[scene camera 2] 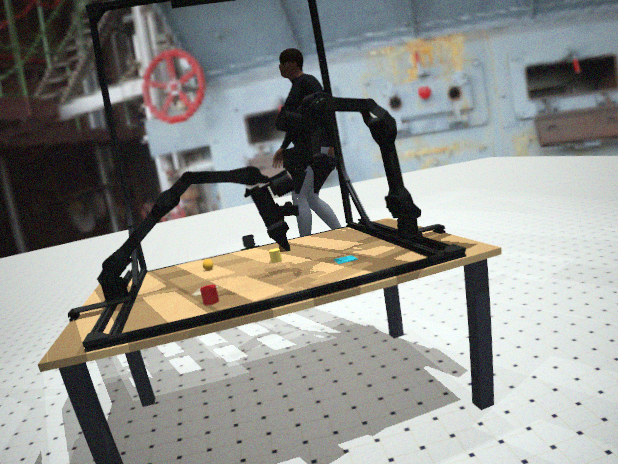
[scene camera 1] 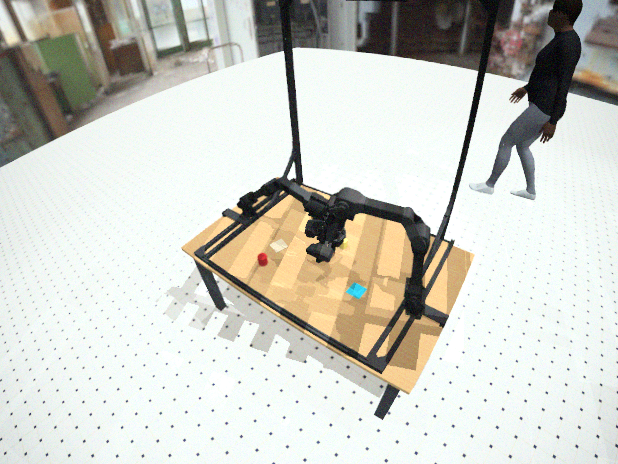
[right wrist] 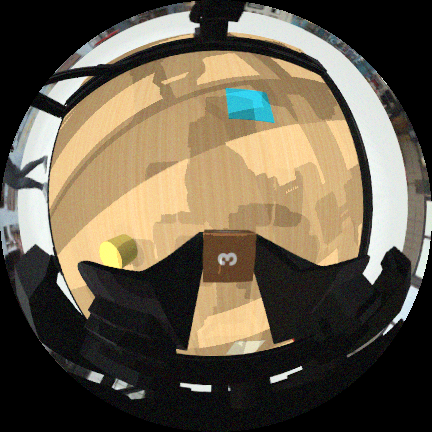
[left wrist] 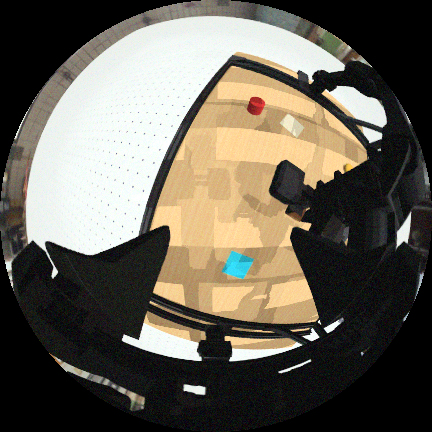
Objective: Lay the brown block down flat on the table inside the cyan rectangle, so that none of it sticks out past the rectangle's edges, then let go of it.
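Note:
The cyan rectangle lies flat on the table. The brown block, marked with a 3, is between the fingertips of my right gripper, which is shut on it. A small part of the block shows in the left wrist view. The right gripper holds it above the table, to the left of the rectangle in scene camera 2 and apart from it. My left gripper is open and empty, high above the table. The block is hidden or too dark to tell in both scene views.
A yellow cylinder stands near the right gripper. A red cylinder, a pale square and an orange ball are farther left in scene camera 2. Black rails edge the table. The arms are close together.

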